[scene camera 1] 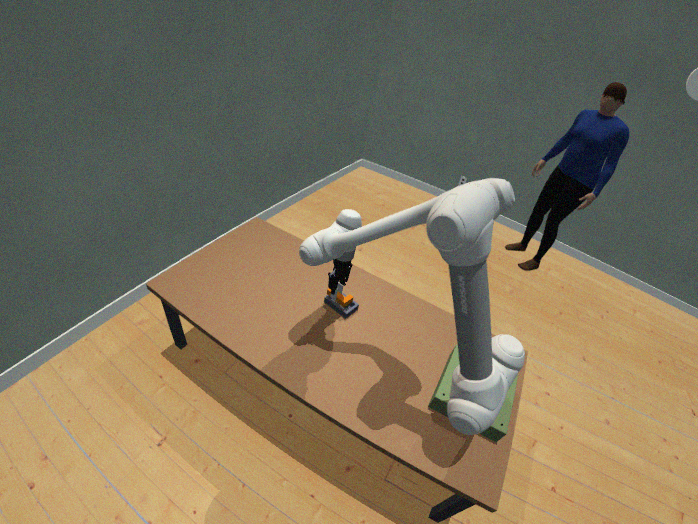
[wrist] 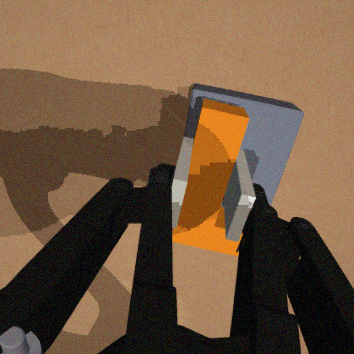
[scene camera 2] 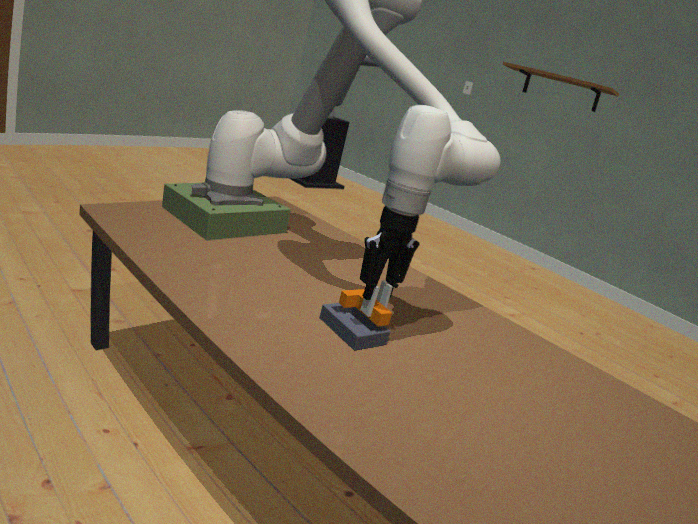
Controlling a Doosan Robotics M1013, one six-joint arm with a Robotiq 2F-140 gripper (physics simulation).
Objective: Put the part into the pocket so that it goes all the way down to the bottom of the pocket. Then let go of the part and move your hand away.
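Places are measured from the arm's base along level axes (x ahead, y left, z up), in centimetres.
Where they show: gripper, between the fingertips: (scene camera 1: 335, 296) (wrist: 208, 160) (scene camera 2: 372, 312); arm's base, origin of its link: (scene camera 2: 227, 196).
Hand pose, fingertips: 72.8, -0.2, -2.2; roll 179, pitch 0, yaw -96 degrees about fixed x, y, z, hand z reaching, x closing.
Observation:
Each offset is from my fingertips to the top centre of the thing, as dx, dy, dz. Level surfaces: height alone.
The orange L-shaped part {-1.3, -1.4, +2.2} (scene camera 1: 345, 300) (scene camera 2: 381, 315) (wrist: 218, 125) is held between the fingers, over the blue-grey block with the pocket {-2.4, -2.0, -2.3} (scene camera 1: 350, 311) (scene camera 2: 369, 341) (wrist: 275, 135). It stands higher than the block's rim in the second scene view. In the wrist view it covers the block's left side, and its near end shows against the table. My gripper (scene camera 1: 338, 288) (scene camera 2: 376, 302) (wrist: 208, 160) points down and is shut on the part, one pale fingertip on each side. The part and fingers hide much of the pocket, so I cannot tell whether its underside is inside the pocket.
The block lies on the brown table {dz -5.9} (scene camera 1: 225, 282) (scene camera 2: 479, 406) (wrist: 100, 30). The arm's green base (scene camera 1: 445, 389) (scene camera 2: 242, 222) stands at one end of the table. A person in a blue top (scene camera 1: 594, 146) stands on the floor beyond the table.

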